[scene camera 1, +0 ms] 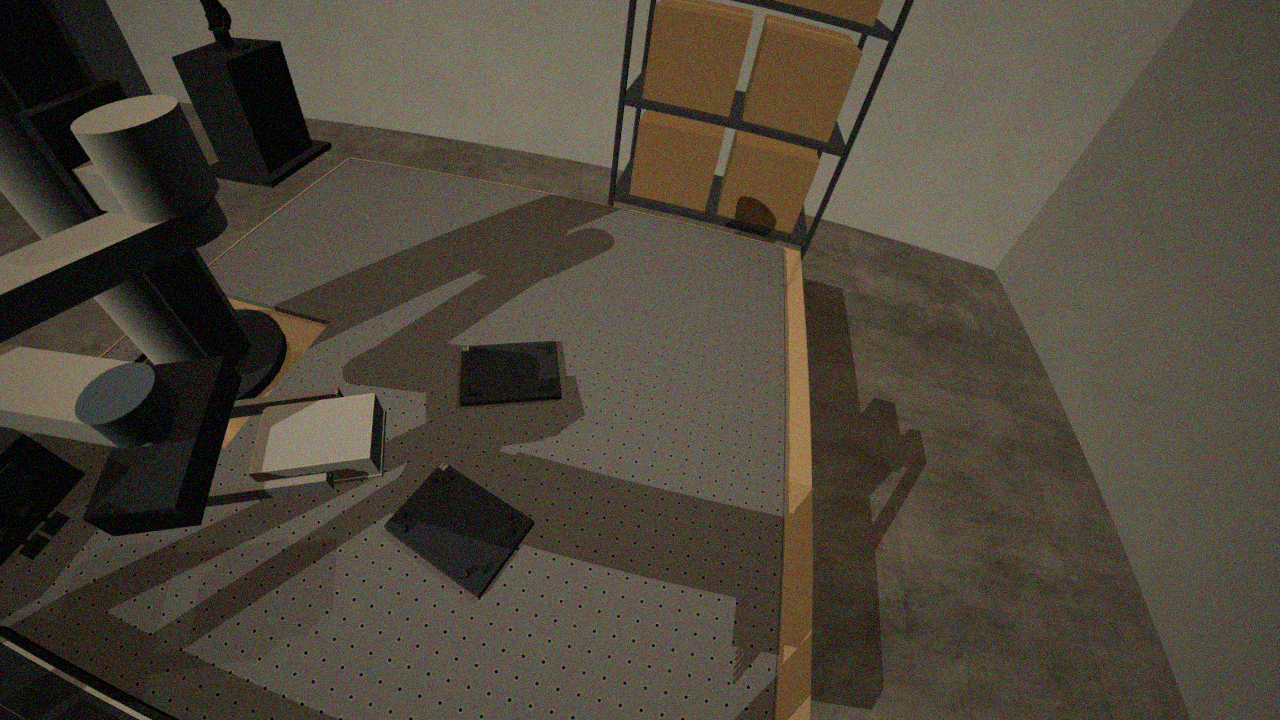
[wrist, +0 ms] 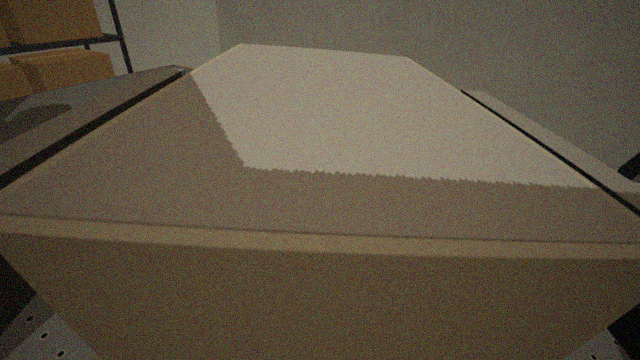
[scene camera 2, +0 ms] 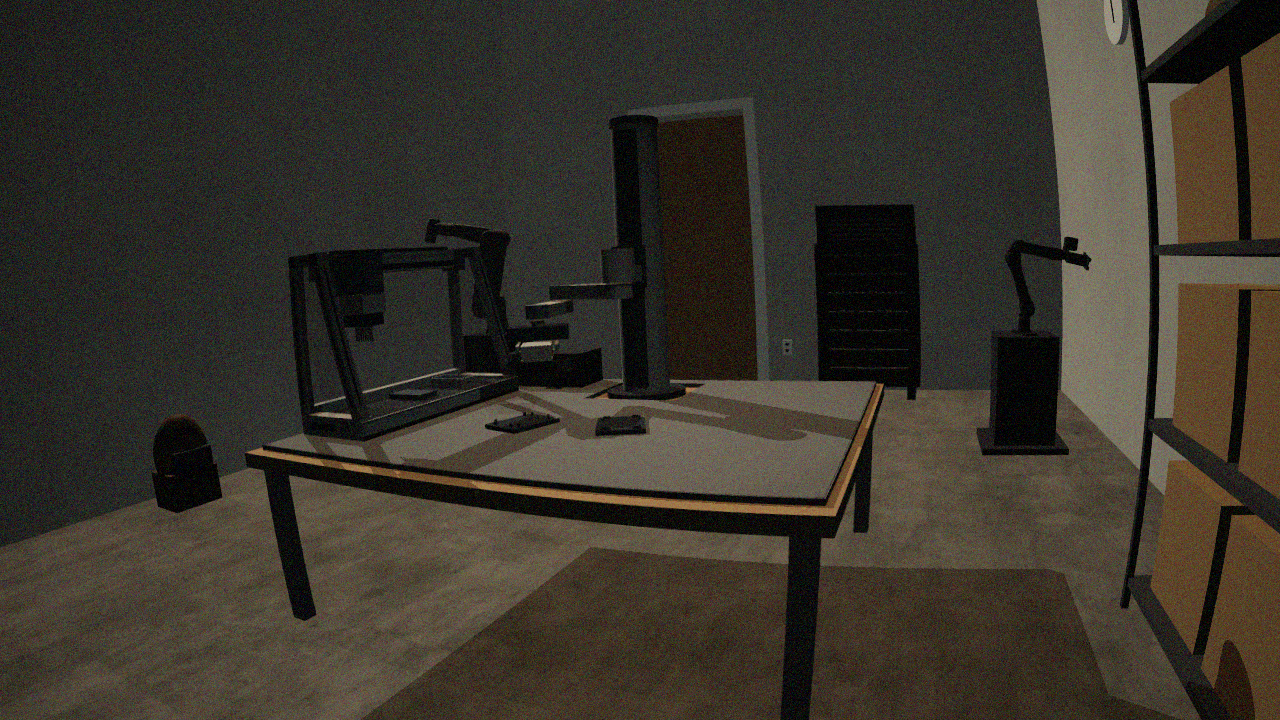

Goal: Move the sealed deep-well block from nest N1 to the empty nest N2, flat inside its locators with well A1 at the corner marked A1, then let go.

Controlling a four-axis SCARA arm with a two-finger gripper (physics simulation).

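Frame: origin at the arm's base, x back, y right, z up, level; millimetres.
Where they show: gripper, fingertip midpoint: (scene camera 1: pixel 335 435) (wrist: pixel 324 104) (scene camera 2: pixel 536 349); arm's base, origin of the base link: (scene camera 2: pixel 646 394).
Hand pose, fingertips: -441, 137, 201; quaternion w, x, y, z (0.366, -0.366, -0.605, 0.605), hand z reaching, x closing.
Note:
Each offset is from my fingertips to the centre of the thing, as dx, dy, dz.
The pale sealed deep-well block {+16, +9, -8} (scene camera 1: pixel 313 440) (scene camera 2: pixel 537 348) (wrist: pixel 320 200) is held between the two long fingers of my gripper (scene camera 1: pixel 335 437) (wrist: pixel 324 104), shut on its long sides. It looks level and hangs above the table, to the left of both nests in scene camera 1. One dark nest {-80, -276, -179} (scene camera 1: pixel 510 372) (scene camera 2: pixel 621 425) lies nearly square to that view. The other dark nest {-111, -5, -177} (scene camera 1: pixel 459 530) (scene camera 2: pixel 521 421) lies turned, nearer the bottom. Both nests are empty. I cannot read the N1, N2 or A1 marks, and cannot tell which corner of the block is A1.
The arm's column (scene camera 2: pixel 637 223) stands at the back of the table. A dark gantry frame (scene camera 2: pixel 300 340) stands on the table's left in scene camera 2. The table's wooden edge (scene camera 1: pixel 794 402) and a shelf rack (scene camera 1: pixel 736 109) with brown boxes are at the right and back of scene camera 1.

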